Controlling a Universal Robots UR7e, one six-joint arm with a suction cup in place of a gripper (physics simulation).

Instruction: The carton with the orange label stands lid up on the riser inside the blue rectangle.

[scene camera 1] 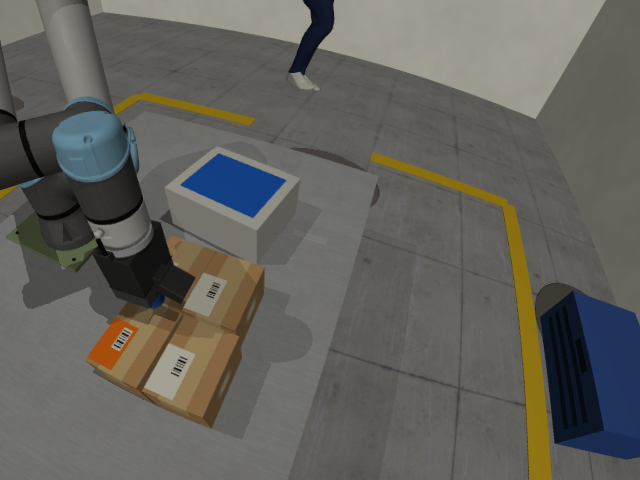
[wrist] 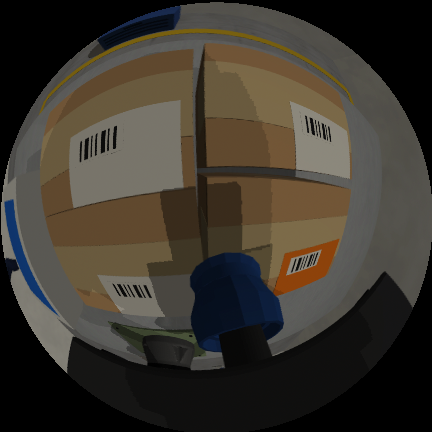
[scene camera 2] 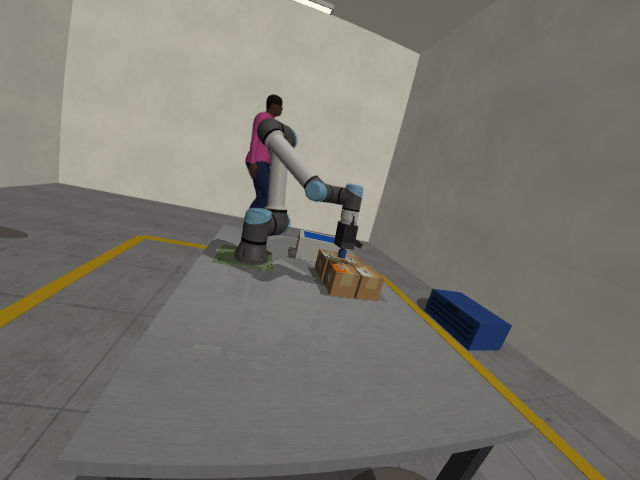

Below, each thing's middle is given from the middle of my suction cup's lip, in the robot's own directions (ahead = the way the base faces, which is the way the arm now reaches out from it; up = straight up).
Scene:
My suction cup is 1 cm short of the grey riser [scene camera 2: 308,244], 34 cm to the right of it and 8 cm above it.

